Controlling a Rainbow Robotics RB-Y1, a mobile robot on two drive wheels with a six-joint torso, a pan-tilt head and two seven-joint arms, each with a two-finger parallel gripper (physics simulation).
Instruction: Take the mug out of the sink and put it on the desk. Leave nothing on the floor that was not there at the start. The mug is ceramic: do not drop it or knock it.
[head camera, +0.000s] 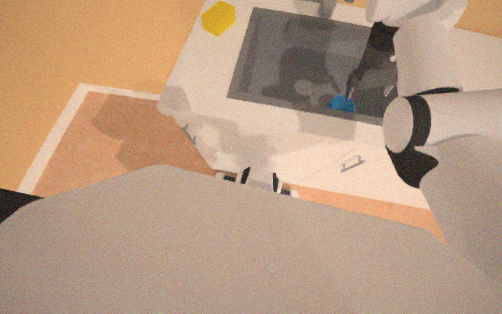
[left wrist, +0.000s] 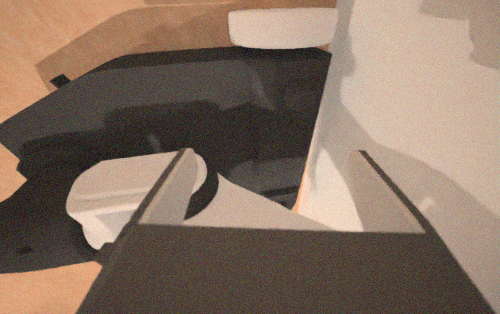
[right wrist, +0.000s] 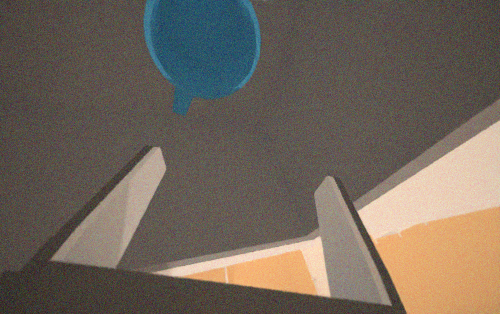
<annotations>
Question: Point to my left gripper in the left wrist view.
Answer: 269, 159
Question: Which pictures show my right gripper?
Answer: The head camera view and the right wrist view only.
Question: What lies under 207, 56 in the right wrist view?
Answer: A blue mug.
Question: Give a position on a sink counter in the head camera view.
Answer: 255, 96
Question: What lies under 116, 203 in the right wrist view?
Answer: My right gripper.
</annotations>
